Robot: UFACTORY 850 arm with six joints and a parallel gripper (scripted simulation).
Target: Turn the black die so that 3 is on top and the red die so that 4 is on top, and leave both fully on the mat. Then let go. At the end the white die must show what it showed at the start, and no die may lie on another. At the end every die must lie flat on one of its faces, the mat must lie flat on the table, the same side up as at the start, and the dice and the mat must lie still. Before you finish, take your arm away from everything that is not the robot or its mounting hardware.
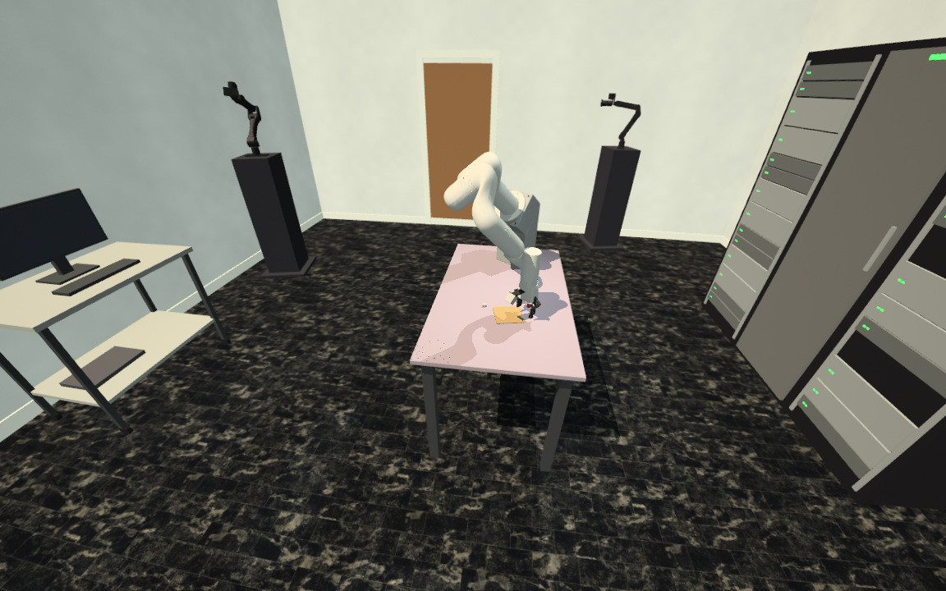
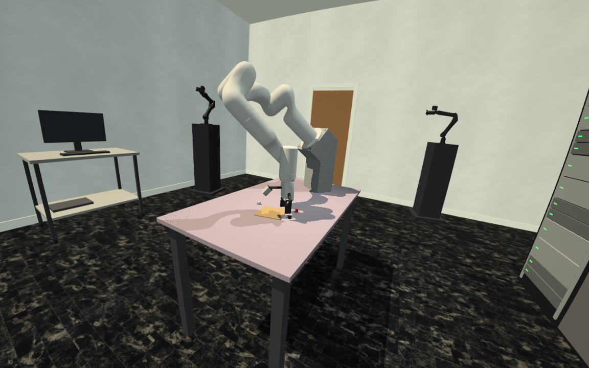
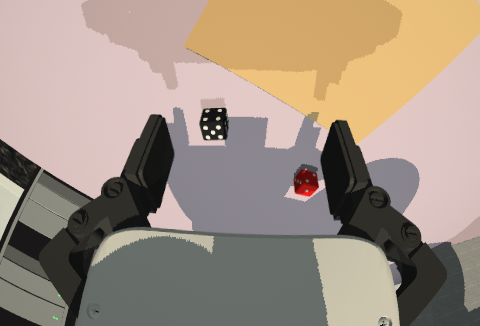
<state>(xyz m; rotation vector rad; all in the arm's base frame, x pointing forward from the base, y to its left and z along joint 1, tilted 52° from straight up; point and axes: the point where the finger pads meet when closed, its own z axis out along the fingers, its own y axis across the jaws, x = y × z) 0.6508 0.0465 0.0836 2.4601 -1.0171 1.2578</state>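
Right now my hand is 1 cm short of the black die, 3 cm to the right of it and 4 cm above it. Round my hand: mat (2 cm behind, 8 cm to the right, 5 cm below); then red die (9 cm behind, 4 cm to the left, 4 cm below); then white die (11 cm behind, 19 cm to the right, 4 cm below).
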